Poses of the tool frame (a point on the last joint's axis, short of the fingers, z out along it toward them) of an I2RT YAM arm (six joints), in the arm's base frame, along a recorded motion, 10 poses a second.
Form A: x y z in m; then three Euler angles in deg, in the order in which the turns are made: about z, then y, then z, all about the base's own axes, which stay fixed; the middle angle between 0 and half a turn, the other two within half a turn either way.
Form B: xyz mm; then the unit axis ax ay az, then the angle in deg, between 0 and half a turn. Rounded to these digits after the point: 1 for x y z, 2 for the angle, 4 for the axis.
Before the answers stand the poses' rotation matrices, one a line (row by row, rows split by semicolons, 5 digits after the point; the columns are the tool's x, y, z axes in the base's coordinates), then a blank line. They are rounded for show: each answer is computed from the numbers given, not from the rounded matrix.
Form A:
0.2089 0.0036 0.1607 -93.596 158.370 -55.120
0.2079 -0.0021 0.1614 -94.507 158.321 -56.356
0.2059 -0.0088 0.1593 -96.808 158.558 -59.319
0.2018 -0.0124 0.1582 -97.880 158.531 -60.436
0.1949 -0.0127 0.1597 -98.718 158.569 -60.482
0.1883 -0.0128 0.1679 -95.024 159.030 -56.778
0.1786 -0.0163 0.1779 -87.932 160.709 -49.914
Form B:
-0.78539 -0.58200 0.21079; -0.61856 0.72522 -0.30239; 0.02312 -0.36789 -0.92958
-0.78946 -0.57867 0.20466; -0.61311 0.72768 -0.30753; 0.02903 -0.36826 -0.92927
-0.79766 -0.57354 0.18653; -0.60155 0.73437 -0.31439; 0.04333 -0.36298 -0.93079
-0.79864 -0.57408 0.18058; -0.59971 0.73417 -0.31835; 0.05018 -0.36254 -0.93062
-0.79063 -0.58523 0.18002; -0.60978 0.72600 -0.31795; 0.05538 -0.36116 -0.93086
-0.78854 -0.58289 0.19608; -0.61419 0.73017 -0.29939; 0.03134 -0.35650 -0.93377
-0.78651 -0.57978 0.21273; -0.61746 0.74489 -0.25276; -0.01192 -0.33015 -0.94385

208.9 3.6 160.7 -0.3241 0.9286 -0.1809 174.20
207.9 -2.1 161.4 -0.3213 0.9293 -0.1822 174.58
205.9 -8.8 159.3 -0.3160 0.9311 -0.1821 175.59
201.8 -12.4 158.2 -0.3156 0.9311 -0.1830 175.98
194.9 -12.7 159.7 -0.3220 0.9289 -0.1830 176.15
188.3 -12.8 167.9 -0.3224 0.9300 -0.1767 174.92
178.6 -16.3 177.9 -0.3217 0.9338 -0.1566 173.09

